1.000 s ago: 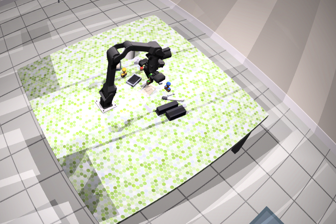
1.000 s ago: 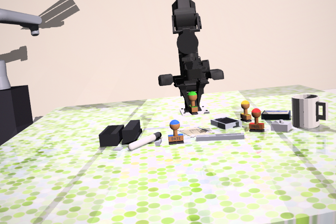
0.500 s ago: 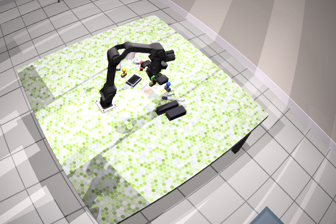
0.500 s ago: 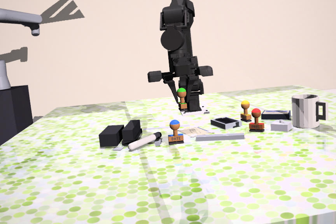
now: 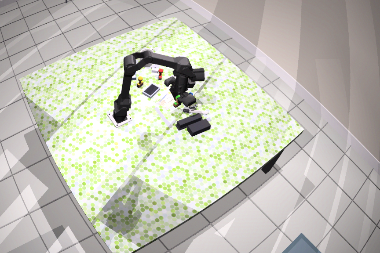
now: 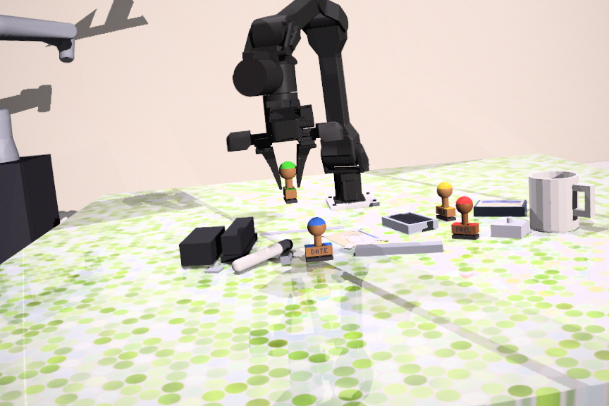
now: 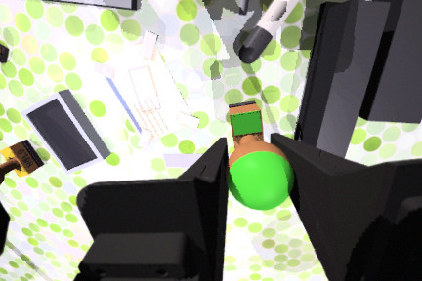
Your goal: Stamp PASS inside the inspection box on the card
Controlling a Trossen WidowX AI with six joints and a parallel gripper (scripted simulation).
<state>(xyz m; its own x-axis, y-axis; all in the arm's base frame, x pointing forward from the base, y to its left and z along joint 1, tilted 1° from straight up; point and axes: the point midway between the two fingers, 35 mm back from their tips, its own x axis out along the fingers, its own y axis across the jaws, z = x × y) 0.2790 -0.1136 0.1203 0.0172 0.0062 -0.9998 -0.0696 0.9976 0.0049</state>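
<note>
Right now my gripper tip is 8 cm short of the white marker, 8 cm above it and 3 cm to the left of it. From my gripper tip the other things lie so: blue date stamp: 12 cm ahead, 7 cm below, 4 cm to the left; green-knobbed pass stamp: right at my gripper tip; beige card: 10 cm to the left, 9 cm below, 1 cm ahead.
</note>
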